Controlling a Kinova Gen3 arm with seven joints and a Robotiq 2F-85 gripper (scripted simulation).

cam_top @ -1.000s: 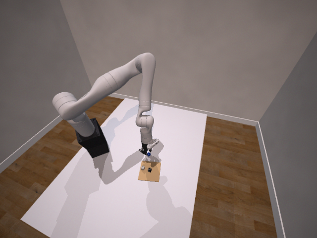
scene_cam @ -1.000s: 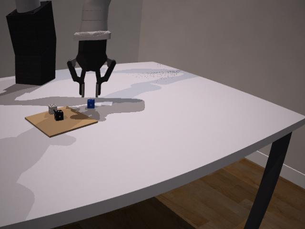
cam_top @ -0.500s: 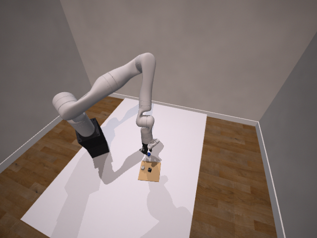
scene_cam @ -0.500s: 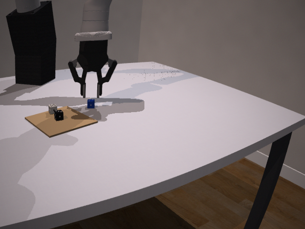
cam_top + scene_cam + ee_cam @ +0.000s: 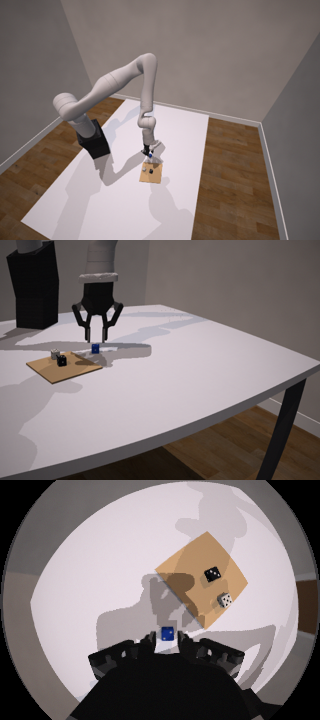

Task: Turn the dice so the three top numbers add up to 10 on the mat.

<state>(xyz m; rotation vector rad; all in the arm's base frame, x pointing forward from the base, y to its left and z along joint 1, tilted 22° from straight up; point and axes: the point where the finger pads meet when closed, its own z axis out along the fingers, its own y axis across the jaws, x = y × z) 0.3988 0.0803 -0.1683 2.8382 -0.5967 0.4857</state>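
My hand is 40 mm above the blue die. From my hand the other things lie so: white die (120 mm to the right, 30 mm below); tan mat (120 mm to the right, 50 mm ahead, 40 mm below); black die (120 mm to the right, 50 mm ahead, 30 mm below).
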